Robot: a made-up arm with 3 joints.
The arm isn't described. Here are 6 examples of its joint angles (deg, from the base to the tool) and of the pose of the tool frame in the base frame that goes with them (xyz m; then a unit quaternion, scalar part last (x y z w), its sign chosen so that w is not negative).
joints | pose
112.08 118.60 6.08 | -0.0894 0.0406 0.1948 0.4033 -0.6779 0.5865 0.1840
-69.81 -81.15 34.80 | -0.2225 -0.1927 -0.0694 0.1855 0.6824 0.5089 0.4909
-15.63 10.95 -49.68 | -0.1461 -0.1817 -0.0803 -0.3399 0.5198 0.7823 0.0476
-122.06 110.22 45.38 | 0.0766 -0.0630 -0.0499 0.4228 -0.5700 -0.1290 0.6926
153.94 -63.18 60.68 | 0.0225 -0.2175 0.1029 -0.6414 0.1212 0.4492 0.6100
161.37 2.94 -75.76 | -0.1064 -0.1635 0.1634 -0.7466 -0.1536 -0.5636 0.3183
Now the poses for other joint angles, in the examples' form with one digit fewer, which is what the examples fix.
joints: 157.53 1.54 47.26
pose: -0.049 -0.187 0.193 -0.713 0.542 0.138 0.423
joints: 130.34 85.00 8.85
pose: -0.101 0.004 0.215 0.633 -0.603 0.483 0.053
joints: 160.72 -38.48 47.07
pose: -0.011 -0.228 0.129 -0.677 0.303 0.308 0.595
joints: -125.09 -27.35 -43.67
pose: -0.044 -0.235 0.040 -0.717 0.448 0.034 0.532
